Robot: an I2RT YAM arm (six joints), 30 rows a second.
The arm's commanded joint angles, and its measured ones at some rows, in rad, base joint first. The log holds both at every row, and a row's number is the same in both.
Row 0, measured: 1.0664, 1.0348, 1.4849, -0.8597, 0.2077, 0.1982
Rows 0 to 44, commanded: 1.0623, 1.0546, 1.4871, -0.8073, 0.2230, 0.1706; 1.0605, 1.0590, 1.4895, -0.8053, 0.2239, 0.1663; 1.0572, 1.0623, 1.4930, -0.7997, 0.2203, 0.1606; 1.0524, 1.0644, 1.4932, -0.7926, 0.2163, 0.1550; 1.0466, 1.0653, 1.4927, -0.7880, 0.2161, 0.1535; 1.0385, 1.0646, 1.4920, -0.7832, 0.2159, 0.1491; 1.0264, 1.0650, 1.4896, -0.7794, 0.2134, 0.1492; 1.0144, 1.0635, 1.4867, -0.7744, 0.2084, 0.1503; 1.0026, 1.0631, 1.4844, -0.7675, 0.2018, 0.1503; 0.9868, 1.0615, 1.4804, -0.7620, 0.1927, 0.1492; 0.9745, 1.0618, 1.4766, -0.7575, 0.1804, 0.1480; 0.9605, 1.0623, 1.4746, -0.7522, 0.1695, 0.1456; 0.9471, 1.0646, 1.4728, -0.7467, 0.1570, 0.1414; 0.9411, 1.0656, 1.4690, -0.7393, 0.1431, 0.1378; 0.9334, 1.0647, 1.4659, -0.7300, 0.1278, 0.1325; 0.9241, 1.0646, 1.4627, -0.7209, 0.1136, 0.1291; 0.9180, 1.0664, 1.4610, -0.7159, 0.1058, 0.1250; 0.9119, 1.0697, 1.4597, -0.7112, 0.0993, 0.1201; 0.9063, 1.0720, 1.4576, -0.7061, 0.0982, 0.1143; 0.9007, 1.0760, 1.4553, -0.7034, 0.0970, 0.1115; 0.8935, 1.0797, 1.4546, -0.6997, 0.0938, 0.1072; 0.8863, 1.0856, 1.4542, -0.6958, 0.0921, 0.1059; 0.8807, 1.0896, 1.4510, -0.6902, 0.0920, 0.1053; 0.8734, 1.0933, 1.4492, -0.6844, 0.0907, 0.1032; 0.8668, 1.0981, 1.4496, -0.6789, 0.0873, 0.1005; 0.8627, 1.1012, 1.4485, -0.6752, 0.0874, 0.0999; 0.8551, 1.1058, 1.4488, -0.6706, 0.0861, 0.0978; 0.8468, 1.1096, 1.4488, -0.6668, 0.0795, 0.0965; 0.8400, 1.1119, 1.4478, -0.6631, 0.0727, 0.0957; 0.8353, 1.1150, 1.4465, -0.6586, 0.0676, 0.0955; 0.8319, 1.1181, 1.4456, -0.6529, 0.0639, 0.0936; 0.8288, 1.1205, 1.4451, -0.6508, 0.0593, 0.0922; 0.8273, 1.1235, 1.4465, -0.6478, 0.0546, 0.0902; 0.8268, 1.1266, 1.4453, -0.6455, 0.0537, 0.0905; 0.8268, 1.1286, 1.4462, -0.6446, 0.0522, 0.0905; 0.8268, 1.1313, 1.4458, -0.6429, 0.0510, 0.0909; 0.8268, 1.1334, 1.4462, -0.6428, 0.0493, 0.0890; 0.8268, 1.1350, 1.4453, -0.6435, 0.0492, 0.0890; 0.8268, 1.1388, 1.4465, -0.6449, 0.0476, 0.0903; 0.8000, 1.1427, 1.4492, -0.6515, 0.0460, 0.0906; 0.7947, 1.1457, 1.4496, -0.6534, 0.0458, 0.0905; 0.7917, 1.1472, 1.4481, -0.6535, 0.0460, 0.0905; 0.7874, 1.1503, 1.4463, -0.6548, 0.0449, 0.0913; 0.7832, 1.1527, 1.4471, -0.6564, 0.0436, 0.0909; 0.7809, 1.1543, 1.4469, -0.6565, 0.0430, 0.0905
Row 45, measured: 0.7849, 1.1515, 1.4475, -0.6861, 0.0406, 0.1024
